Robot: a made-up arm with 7 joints. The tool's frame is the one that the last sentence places. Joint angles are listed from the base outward.
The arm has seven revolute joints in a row. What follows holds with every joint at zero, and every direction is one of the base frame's. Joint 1 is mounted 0.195 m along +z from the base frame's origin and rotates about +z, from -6.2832 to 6.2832 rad. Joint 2 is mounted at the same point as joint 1 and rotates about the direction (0, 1, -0.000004), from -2.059 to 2.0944 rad. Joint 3 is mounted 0.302 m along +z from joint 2 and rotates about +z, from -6.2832 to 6.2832 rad. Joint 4 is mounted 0.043 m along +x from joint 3 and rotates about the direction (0, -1, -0.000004), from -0.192 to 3.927 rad. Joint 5 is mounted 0.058 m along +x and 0.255 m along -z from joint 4 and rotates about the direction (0, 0.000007, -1), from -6.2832 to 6.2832 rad. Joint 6 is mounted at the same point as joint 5 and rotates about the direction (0, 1, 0.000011), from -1.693 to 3.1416 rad. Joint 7 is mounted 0.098 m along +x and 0.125 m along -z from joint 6 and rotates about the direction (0, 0.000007, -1), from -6.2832 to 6.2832 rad. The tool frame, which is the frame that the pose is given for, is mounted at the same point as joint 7; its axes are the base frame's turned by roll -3.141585, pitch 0 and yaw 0 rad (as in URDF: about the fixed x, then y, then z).
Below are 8 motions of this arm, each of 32 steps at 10 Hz.
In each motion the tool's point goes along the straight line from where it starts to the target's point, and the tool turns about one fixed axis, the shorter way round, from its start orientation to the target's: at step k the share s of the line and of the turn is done. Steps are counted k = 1, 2, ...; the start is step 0. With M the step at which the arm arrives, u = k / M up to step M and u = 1 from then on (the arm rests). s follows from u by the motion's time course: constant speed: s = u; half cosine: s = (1 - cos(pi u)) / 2; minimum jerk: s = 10 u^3 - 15 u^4 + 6 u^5.
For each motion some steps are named. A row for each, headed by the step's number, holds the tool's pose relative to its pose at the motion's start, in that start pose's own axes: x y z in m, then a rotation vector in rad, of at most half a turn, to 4 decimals.
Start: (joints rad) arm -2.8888 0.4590 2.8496 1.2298 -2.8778 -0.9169 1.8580
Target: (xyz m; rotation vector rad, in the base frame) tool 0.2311 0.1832 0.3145 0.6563 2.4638 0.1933
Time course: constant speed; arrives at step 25
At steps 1, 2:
1: 0.0038 -0.0039 0.0065 0.0116 -0.0107 -0.0623
2: 0.0075 -0.0078 0.0129 0.0232 -0.0214 -0.1246

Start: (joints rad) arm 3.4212 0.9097 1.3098 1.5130 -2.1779 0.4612 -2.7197
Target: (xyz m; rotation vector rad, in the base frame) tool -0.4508 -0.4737 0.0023 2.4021 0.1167 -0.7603
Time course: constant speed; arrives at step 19
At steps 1, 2, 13, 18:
1: 0.0203 0.0044 0.0079 0.0189 0.0242 0.1010
2: 0.0407 0.0087 0.0158 0.0379 0.0485 0.2019
13: 0.2643 0.0569 0.1026 0.2463 0.3152 1.3127
18: 0.3660 0.0787 0.1421 0.3410 0.4364 1.8175

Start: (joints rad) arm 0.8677 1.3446 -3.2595 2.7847 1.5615 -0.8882 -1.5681
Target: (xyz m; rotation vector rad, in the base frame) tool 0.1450 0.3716 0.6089 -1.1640 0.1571 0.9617
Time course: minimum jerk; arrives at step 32
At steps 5, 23, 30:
5: -0.0082 -0.0011 -0.0018 0.0007 -0.0070 -0.0090
23: -0.2360 -0.0318 -0.0514 0.0215 -0.2037 -0.2589
30: -0.2736 -0.0368 -0.0596 0.0249 -0.2361 -0.3000

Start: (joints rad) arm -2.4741 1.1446 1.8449 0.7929 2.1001 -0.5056 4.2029
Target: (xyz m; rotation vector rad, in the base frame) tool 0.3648 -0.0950 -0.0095 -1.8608 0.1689 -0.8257
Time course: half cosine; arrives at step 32
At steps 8, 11, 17, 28, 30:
8: -0.0264 -0.0115 0.0447 0.1080 -0.0910 -0.0623
11: -0.0476 -0.0207 0.0807 0.1949 -0.1642 -0.1125
17: -0.0989 -0.0429 0.1675 0.4048 -0.3411 -0.2336
28: -0.1732 -0.0752 0.2936 0.7093 -0.5976 -0.4094
30: -0.1784 -0.0775 0.3022 0.7303 -0.6153 -0.4215

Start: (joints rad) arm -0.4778 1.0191 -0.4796 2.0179 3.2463 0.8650 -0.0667
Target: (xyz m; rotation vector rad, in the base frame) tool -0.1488 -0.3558 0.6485 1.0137 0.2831 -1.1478
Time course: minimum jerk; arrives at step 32
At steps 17, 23, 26, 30, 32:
17: -0.2411 -0.3014 -0.2120 0.5980 -0.1943 0.2204
23: -0.3717 -0.4645 -0.3268 0.9218 -0.2996 0.3397
26: -0.4107 -0.5133 -0.3611 1.0186 -0.3310 0.3754
30: -0.4308 -0.5384 -0.3788 1.0685 -0.3472 0.3937
32: -0.4318 -0.5396 -0.3796 1.0708 -0.3480 0.3946

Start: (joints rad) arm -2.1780 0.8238 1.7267 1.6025 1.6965 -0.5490 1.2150
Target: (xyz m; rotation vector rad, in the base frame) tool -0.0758 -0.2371 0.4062 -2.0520 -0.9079 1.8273
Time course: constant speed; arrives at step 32
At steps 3, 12, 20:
3: 0.0048 -0.0022 -0.0287 0.1858 -0.0024 -0.0238
12: 0.0193 -0.0088 -0.1148 0.7433 -0.0096 -0.0953
20: 0.0322 -0.0146 -0.1913 1.2389 -0.0160 -0.1588

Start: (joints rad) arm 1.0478 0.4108 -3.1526 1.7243 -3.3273 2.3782 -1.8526
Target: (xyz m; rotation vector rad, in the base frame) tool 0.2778 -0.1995 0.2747 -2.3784 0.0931 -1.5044
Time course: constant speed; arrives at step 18
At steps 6, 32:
6: -0.0827 -0.1824 -0.0287 -0.0600 -0.3417 0.6511
32: -0.2482 -0.5471 -0.0861 -0.1800 -1.0252 1.9534

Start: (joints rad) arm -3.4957 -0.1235 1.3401 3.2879 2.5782 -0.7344 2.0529
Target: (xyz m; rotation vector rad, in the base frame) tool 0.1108 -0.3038 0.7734 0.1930 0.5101 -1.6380
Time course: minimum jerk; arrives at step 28
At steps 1, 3, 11, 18, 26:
1: 0.0001 -0.0001 0.0000 -0.0002 0.0002 -0.0005
3: 0.0029 -0.0013 -0.0003 -0.0054 0.0049 -0.0114
11: 0.0839 -0.0382 -0.0094 -0.1597 0.1450 -0.3356
18: 0.2073 -0.0942 -0.0233 -0.3944 0.3580 -0.8288
26: 0.2742 -0.1246 -0.0308 -0.5217 0.4735 -1.0961

